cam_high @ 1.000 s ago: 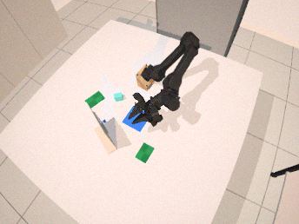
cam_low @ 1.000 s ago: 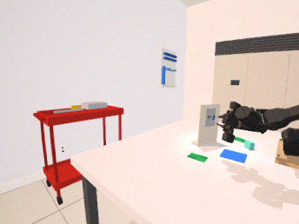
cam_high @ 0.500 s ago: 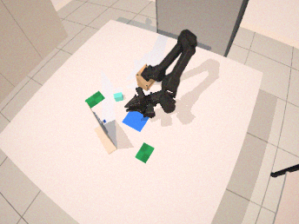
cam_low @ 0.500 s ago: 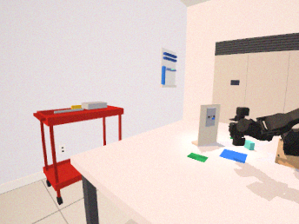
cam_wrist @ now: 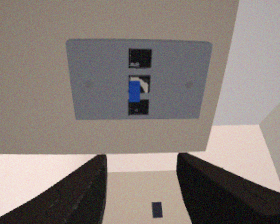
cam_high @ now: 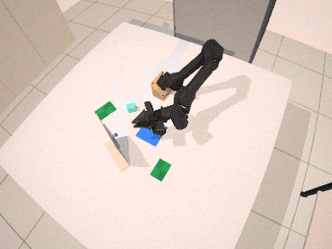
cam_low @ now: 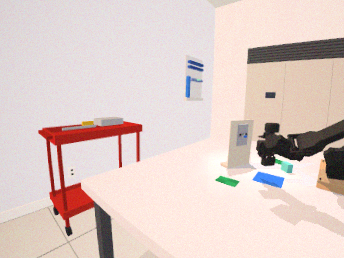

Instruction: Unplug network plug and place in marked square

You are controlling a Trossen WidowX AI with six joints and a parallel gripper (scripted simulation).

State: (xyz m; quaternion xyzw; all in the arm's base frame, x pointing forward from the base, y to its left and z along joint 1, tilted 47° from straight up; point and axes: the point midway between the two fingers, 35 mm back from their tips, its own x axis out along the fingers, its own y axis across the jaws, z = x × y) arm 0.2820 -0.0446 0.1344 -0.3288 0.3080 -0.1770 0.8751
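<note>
My gripper tip is now 80 mm short of the network plug and 40 mm to the left of it. Also, from my gripper tip: blue marked square 170 mm below, 70 mm behind, 30 mm to the left; grey upright panel 100 mm ahead, 60 mm below, 50 mm to the right.
</note>
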